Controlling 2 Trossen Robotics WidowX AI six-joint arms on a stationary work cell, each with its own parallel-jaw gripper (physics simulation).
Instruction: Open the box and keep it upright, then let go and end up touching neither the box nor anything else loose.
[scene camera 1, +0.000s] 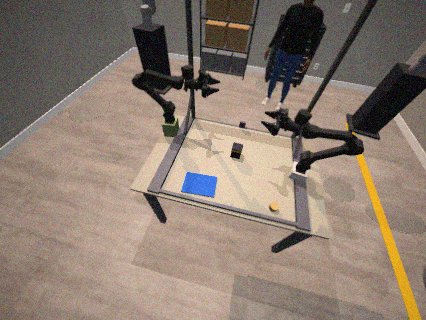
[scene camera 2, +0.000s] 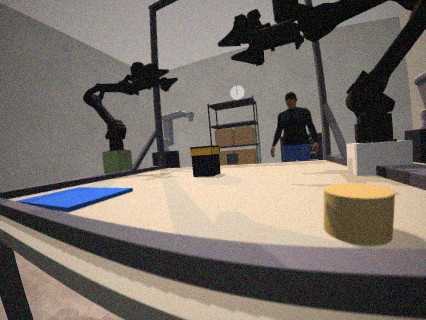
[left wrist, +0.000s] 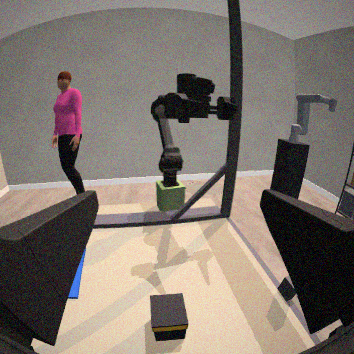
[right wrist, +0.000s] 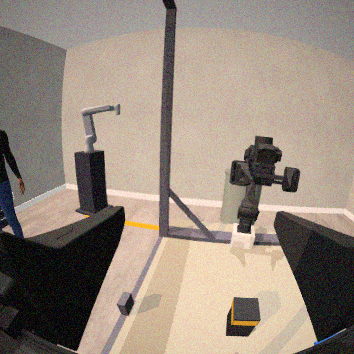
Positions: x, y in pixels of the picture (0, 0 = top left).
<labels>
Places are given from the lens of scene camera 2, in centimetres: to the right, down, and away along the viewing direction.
left gripper (scene camera 2: 225, 52): 4, -34, 50
flat blue mat (scene camera 2: 69, 200): -27, 8, 28
</labels>
